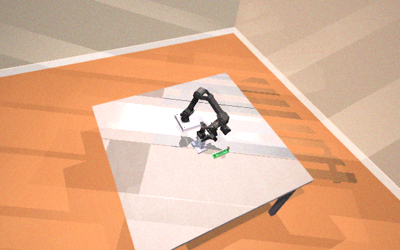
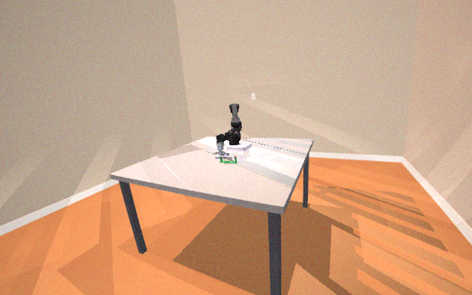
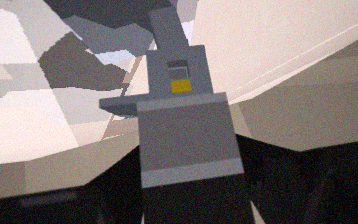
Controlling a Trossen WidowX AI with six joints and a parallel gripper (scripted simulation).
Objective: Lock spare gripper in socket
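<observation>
Now: the spare gripper 10 mm to the left of my gripper tip. Round my gripper tip: mount: 10 mm behind, 20 mm to the left, 70 mm below; then green pin holder: 80 mm ahead, 160 mm to the left, 100 mm below.
</observation>
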